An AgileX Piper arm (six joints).
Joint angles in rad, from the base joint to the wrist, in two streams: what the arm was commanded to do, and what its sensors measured. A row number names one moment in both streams.
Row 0, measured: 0.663 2.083 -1.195 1.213 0.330 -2.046
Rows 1 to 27, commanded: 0.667 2.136 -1.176 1.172 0.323 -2.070; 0.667 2.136 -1.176 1.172 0.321 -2.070; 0.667 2.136 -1.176 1.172 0.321 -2.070; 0.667 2.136 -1.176 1.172 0.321 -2.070; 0.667 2.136 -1.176 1.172 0.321 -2.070; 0.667 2.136 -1.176 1.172 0.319 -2.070; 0.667 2.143 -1.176 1.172 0.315 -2.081; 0.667 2.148 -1.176 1.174 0.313 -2.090; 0.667 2.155 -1.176 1.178 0.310 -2.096; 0.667 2.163 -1.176 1.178 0.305 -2.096; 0.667 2.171 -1.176 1.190 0.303 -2.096; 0.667 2.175 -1.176 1.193 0.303 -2.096; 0.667 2.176 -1.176 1.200 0.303 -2.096; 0.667 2.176 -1.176 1.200 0.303 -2.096; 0.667 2.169 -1.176 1.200 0.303 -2.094; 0.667 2.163 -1.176 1.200 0.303 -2.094; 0.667 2.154 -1.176 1.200 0.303 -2.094; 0.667 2.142 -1.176 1.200 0.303 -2.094; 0.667 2.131 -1.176 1.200 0.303 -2.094; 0.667 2.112 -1.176 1.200 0.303 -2.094; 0.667 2.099 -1.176 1.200 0.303 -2.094; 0.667 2.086 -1.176 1.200 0.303 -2.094; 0.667 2.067 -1.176 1.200 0.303 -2.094; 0.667 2.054 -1.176 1.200 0.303 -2.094; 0.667 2.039 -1.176 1.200 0.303 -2.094; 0.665 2.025 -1.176 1.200 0.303 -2.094; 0.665 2.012 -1.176 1.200 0.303 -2.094
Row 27, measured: 0.664 2.057 -1.188 1.230 0.308 -2.078
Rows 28 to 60, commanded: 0.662 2.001 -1.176 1.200 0.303 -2.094; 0.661 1.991 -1.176 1.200 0.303 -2.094; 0.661 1.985 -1.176 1.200 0.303 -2.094; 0.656 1.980 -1.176 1.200 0.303 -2.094; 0.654 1.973 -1.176 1.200 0.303 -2.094; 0.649 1.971 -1.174 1.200 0.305 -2.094; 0.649 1.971 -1.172 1.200 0.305 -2.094; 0.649 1.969 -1.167 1.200 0.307 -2.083; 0.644 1.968 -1.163 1.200 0.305 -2.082; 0.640 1.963 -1.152 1.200 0.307 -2.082; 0.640 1.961 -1.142 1.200 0.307 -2.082; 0.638 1.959 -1.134 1.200 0.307 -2.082; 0.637 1.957 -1.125 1.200 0.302 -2.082; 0.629 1.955 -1.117 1.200 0.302 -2.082; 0.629 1.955 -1.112 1.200 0.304 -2.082; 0.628 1.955 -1.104 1.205 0.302 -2.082; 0.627 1.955 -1.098 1.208 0.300 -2.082; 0.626 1.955 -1.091 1.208 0.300 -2.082; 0.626 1.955 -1.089 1.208 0.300 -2.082; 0.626 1.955 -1.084 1.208 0.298 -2.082; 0.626 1.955 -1.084 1.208 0.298 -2.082; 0.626 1.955 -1.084 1.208 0.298 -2.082; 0.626 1.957 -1.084 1.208 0.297 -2.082; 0.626 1.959 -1.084 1.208 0.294 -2.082; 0.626 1.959 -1.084 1.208 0.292 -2.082; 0.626 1.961 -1.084 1.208 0.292 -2.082; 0.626 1.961 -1.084 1.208 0.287 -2.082; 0.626 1.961 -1.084 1.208 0.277 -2.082; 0.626 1.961 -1.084 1.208 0.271 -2.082; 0.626 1.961 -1.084 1.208 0.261 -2.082; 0.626 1.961 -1.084 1.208 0.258 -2.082; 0.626 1.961 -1.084 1.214 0.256 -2.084; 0.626 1.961 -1.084 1.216 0.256 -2.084
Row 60, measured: 0.629 1.968 -1.088 1.204 0.272 -2.083
